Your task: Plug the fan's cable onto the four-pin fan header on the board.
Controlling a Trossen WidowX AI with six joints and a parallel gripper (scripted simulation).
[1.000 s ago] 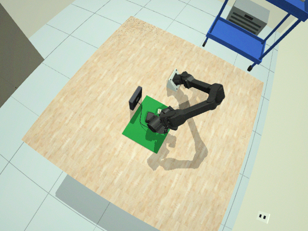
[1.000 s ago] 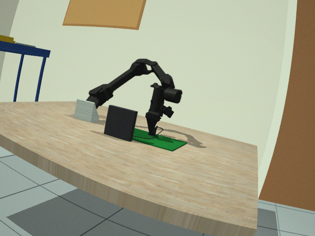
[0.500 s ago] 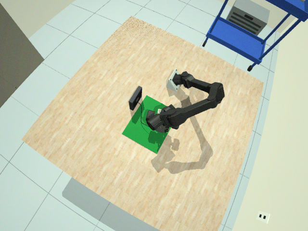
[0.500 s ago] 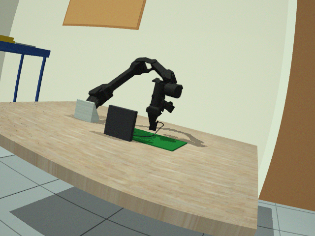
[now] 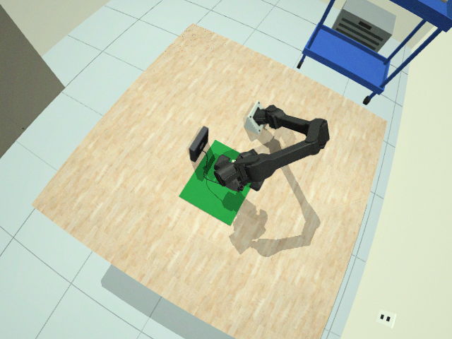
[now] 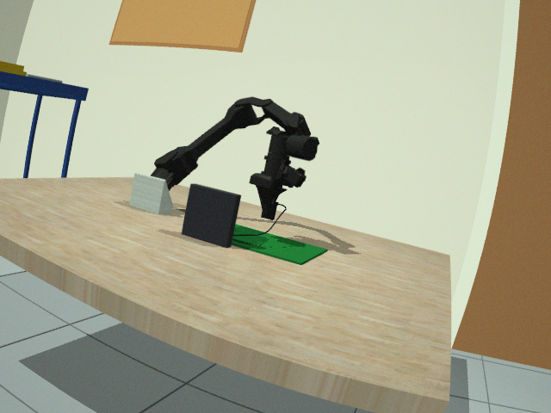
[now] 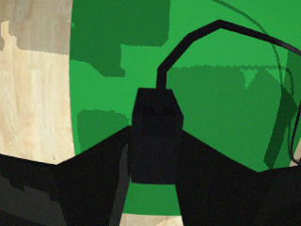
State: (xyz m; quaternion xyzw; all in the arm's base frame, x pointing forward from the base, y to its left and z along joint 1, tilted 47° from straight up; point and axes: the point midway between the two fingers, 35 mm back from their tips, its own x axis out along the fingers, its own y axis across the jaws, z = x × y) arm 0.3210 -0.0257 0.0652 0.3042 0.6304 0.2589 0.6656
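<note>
Right now the white four-pin header is 80 mm behind my gripper tip, 70 mm below it and 40 mm to the right of it. Round my gripper tip: dark fan plug 10 mm ahead, 10 mm above; then green board 80 mm below, 50 mm to the right, 10 mm ahead; then black fan 200 mm to the right, 70 mm behind, 10 mm below.
</note>
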